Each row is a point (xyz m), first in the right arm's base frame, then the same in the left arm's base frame.
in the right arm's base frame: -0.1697 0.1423 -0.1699
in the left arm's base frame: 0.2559 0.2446 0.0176
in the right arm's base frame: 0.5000 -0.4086 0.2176
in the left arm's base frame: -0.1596 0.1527 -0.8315
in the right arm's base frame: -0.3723 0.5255 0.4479
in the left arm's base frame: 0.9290 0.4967 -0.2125
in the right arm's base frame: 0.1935 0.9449 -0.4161
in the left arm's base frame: 0.1590 1.1028 0.3188
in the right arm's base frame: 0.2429 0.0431 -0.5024
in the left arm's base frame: -0.2707 0.3598 0.0248
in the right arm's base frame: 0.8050 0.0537 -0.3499
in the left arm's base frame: -0.5495 0.6740 -0.3787
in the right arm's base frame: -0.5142 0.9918 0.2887
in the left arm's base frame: 1.1007 0.8082 0.1569
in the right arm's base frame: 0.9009 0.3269 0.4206
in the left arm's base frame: -0.0230 0.9990 -0.9215
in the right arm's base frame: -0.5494 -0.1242 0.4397
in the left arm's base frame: 0.7972 -0.1478 -0.3564
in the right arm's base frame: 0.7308 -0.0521 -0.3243
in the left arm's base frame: -0.5233 0.5466 -0.3996
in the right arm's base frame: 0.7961 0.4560 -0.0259
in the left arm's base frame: -0.1860 1.0283 -0.4748
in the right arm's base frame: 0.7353 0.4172 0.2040
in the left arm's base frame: -0.0141 0.9761 -0.6354
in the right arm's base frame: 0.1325 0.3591 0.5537
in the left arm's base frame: 0.5922 0.6281 -0.6162
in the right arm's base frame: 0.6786 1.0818 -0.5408
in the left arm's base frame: -0.1955 1.4680 0.2159
